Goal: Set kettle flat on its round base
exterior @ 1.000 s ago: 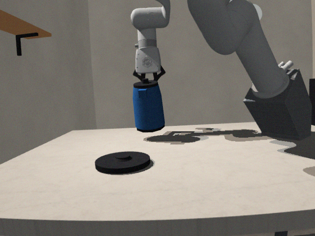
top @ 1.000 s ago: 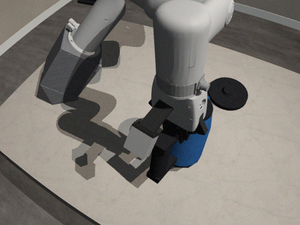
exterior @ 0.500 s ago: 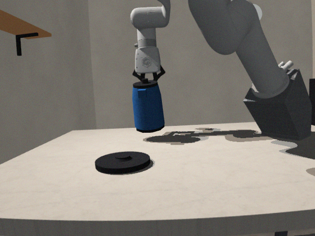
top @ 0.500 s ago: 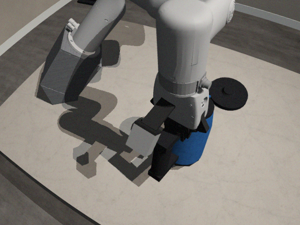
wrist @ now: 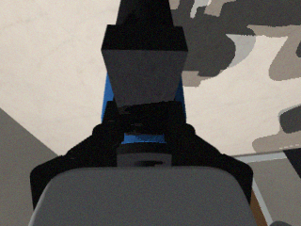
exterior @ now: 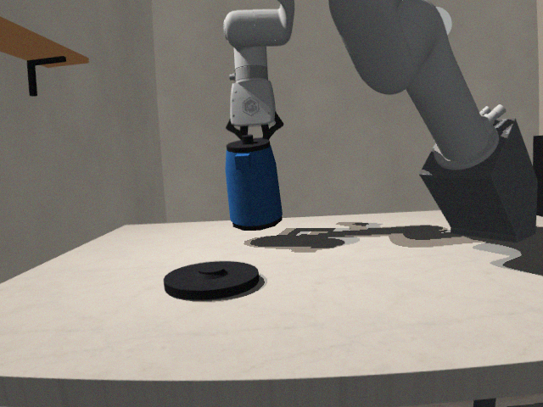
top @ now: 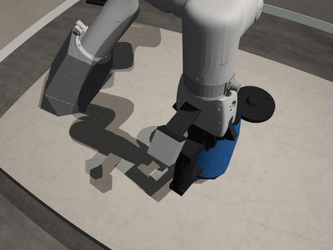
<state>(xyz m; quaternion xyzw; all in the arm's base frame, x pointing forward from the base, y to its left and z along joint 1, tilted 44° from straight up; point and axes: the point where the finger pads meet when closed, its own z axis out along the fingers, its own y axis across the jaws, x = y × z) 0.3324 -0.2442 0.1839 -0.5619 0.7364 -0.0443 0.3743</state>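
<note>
Right now the blue kettle is 20 mm to the left of my hand and 60 mm below it. Also, from my hand: round black base: 50 mm ahead, 320 mm to the left, 200 mm below.
</note>
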